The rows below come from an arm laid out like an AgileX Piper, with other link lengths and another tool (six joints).
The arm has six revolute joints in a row. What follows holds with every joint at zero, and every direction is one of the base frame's.
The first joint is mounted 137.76 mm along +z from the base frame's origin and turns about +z.
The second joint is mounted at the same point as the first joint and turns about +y.
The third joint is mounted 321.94 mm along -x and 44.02 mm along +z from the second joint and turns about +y.
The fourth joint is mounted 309.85 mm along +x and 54.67 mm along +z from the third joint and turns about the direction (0.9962, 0, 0.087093).
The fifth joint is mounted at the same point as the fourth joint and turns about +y.
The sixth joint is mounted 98.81 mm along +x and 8.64 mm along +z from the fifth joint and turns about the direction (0.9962, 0, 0.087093).
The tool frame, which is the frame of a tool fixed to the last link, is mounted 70.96 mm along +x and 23 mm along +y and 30.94 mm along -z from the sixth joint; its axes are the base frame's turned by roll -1.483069, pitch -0.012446 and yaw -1.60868 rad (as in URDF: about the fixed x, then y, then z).
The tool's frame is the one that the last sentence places.
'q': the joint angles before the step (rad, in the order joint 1, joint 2, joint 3, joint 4, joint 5, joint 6). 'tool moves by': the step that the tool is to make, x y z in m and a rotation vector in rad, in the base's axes. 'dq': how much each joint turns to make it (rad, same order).
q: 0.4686, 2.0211, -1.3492, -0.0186, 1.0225, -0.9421
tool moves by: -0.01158, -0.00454, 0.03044, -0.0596, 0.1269, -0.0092
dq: 0.0000, -0.0017, -0.0767, 0.0072, 0.2186, 0.0027
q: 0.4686, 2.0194, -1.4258, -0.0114, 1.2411, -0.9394
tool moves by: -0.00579, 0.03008, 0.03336, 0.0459, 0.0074, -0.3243
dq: -0.0001, -0.0173, -0.0897, 0.1007, 0.0817, 0.2872
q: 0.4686, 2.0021, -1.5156, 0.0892, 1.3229, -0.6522
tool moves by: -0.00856, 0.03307, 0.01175, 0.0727, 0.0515, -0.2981
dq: -0.0001, -0.0049, -0.0202, 0.1326, 0.0000, 0.2532
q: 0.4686, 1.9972, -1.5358, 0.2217, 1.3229, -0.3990
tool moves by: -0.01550, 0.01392, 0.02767, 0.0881, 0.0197, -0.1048
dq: 0.0000, -0.0715, 0.0302, 0.1006, 0.0000, 0.0728
